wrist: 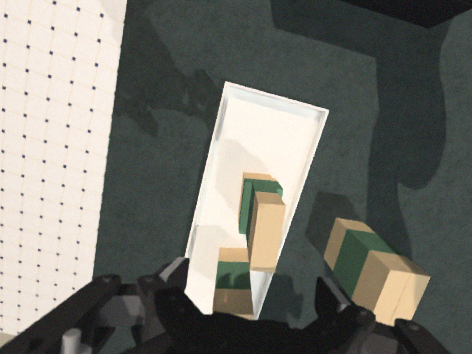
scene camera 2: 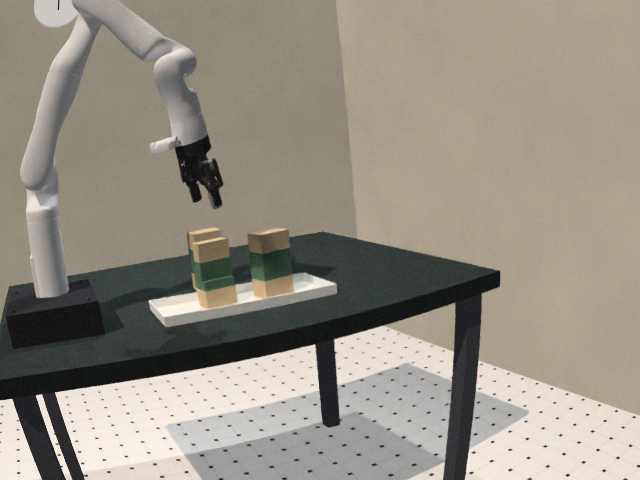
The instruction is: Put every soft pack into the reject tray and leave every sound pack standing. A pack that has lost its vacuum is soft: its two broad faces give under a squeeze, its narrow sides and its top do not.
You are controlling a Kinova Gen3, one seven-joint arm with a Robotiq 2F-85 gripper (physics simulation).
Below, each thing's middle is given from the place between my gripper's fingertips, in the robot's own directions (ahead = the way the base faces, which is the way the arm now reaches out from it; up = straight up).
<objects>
Now: the white reject tray [scene camera 2: 182,309] 5 cm ahead of my hand, 2 cm to the left of it and 21 cm below it.
</objects>
